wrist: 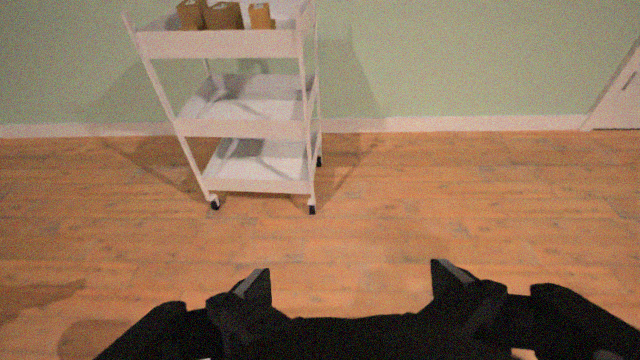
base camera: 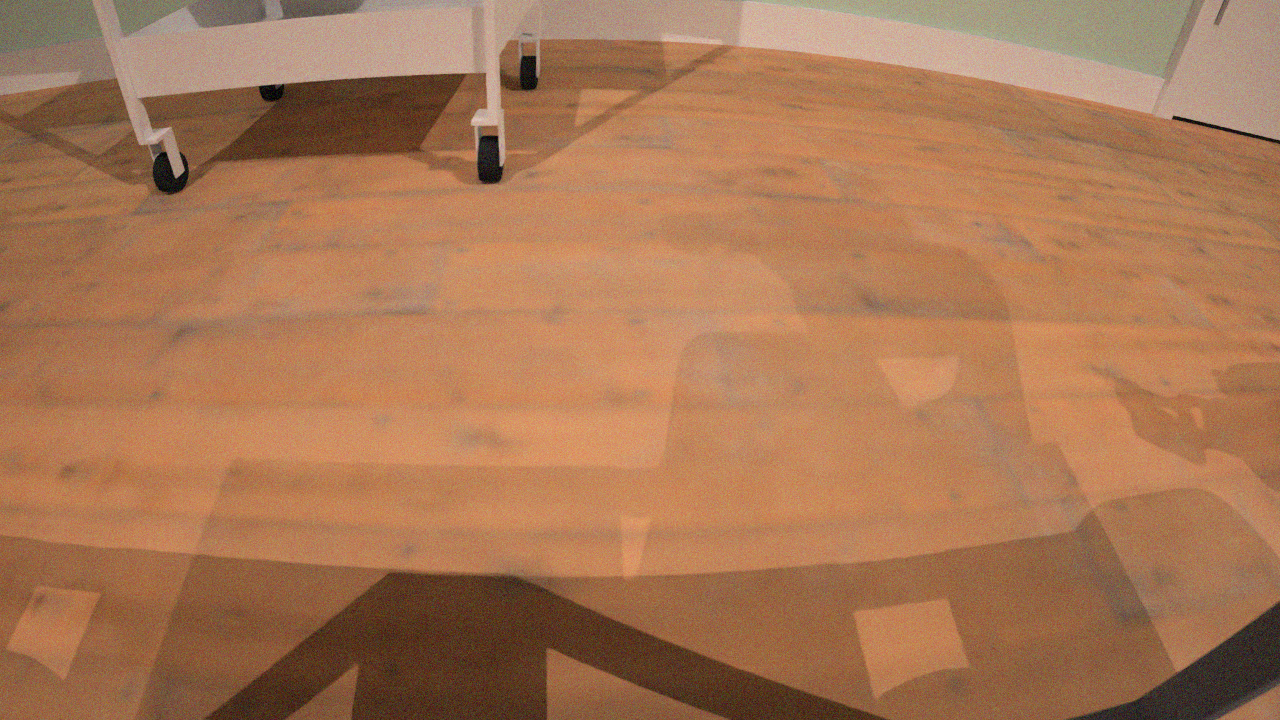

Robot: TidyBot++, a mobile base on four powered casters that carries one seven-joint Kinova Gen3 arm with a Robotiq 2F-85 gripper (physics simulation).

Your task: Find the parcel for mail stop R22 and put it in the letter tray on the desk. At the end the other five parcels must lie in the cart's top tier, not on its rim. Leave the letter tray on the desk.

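Places are measured from the arm's base along level axes (x down, y left, z ahead), in metres.
Where they show: gripper, between the fingertips: (wrist: 349, 281).
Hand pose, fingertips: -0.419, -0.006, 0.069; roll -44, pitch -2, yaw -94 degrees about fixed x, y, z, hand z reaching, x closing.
Each offset is from my fingertips to the centre of the thing, as dx, dy, dz. Level surfaces: height alone.
A white three-tier cart (base camera: 304, 55) (wrist: 220, 45) stands on the floor by the wall, left of centre in the wrist view; its lower part shows in the base camera view. Brown parcels stand in its top tier: one at the left (wrist: 191, 15), a wider one @[+0.078, +0.305, +0.802] (wrist: 223, 16) beside it, and a lighter one @[+0.076, +0.200, +0.781] (wrist: 260, 16) to the right. Their labels are too small to read. My gripper (wrist: 349, 281) is open and empty, in front of the cart and well apart from it. The desk and the letter tray do not show in these views.
A green wall (base camera: 1011, 26) (wrist: 450, 60) with a white baseboard (base camera: 895, 49) (wrist: 475, 123) runs behind the cart. A white door or cabinet front (base camera: 1239, 71) (wrist: 620, 100) stands at the far right. Shadows lie across the wooden floor @[dx +0.815] (base camera: 537, 358) (wrist: 425, 200).
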